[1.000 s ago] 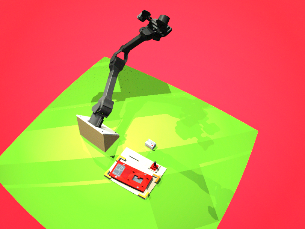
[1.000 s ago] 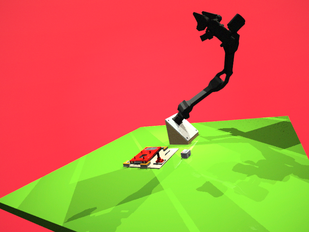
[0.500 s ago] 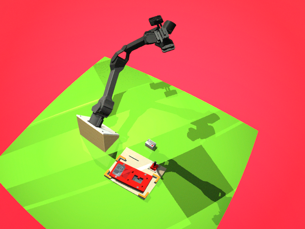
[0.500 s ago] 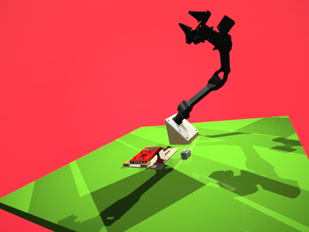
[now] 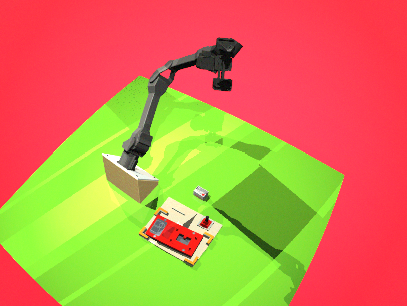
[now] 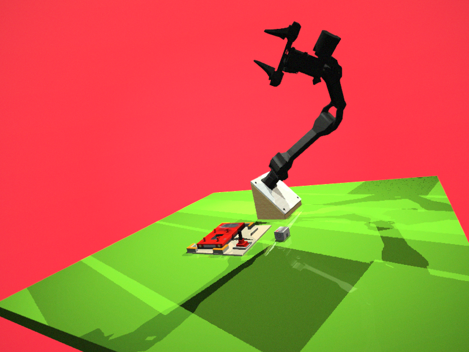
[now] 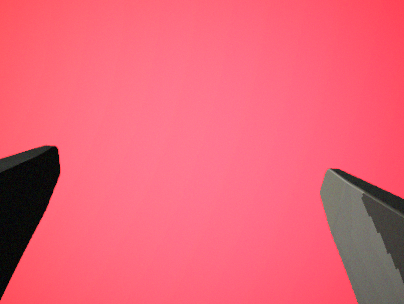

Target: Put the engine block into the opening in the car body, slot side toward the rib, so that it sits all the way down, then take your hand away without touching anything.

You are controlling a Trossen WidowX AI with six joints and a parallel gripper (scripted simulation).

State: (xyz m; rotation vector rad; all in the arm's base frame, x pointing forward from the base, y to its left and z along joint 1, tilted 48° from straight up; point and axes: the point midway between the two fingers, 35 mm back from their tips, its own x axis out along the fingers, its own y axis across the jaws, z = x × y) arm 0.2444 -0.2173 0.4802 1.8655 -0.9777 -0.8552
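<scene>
Right now my gripper tip is 620 mm above the engine block and 30 mm to the left of it.
</scene>
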